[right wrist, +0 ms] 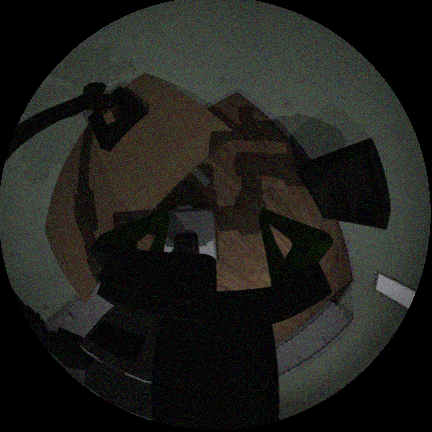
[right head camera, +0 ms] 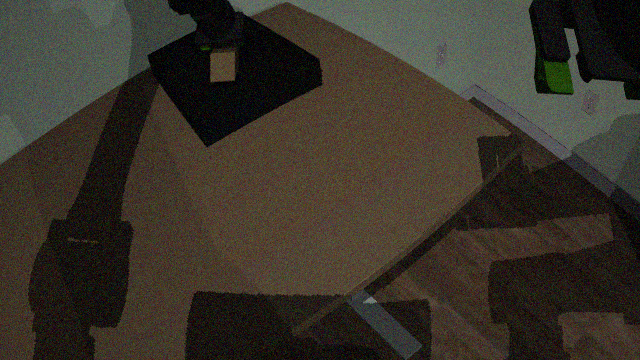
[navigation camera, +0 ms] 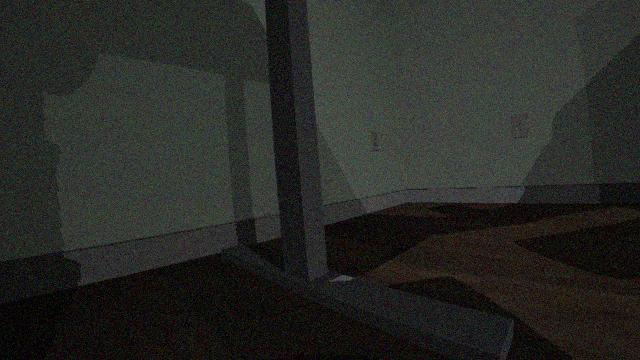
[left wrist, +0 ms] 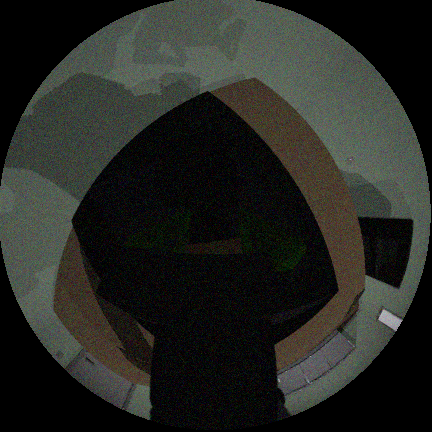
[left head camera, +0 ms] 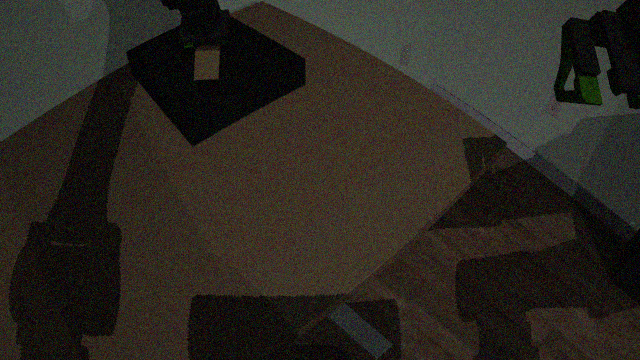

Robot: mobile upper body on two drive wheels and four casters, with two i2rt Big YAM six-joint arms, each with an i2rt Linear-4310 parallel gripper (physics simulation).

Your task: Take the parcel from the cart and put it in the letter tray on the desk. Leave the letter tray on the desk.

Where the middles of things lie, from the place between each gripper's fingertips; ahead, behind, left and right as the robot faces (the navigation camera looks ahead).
Labels:
Right now my left hand is 8 cm past the brown parcel (right head camera: 224,61) and 1 cm below it. Also, from my left hand: dark letter tray (left head camera: 254,70) 7 cm behind, 1 cm below.
Right now the brown parcel is 480 mm ahead of my right hand, 460 mm to the left of it and 280 mm below it. Also, from my right hand: dark letter tray: 490 mm ahead, 470 mm to the left, 300 mm below.

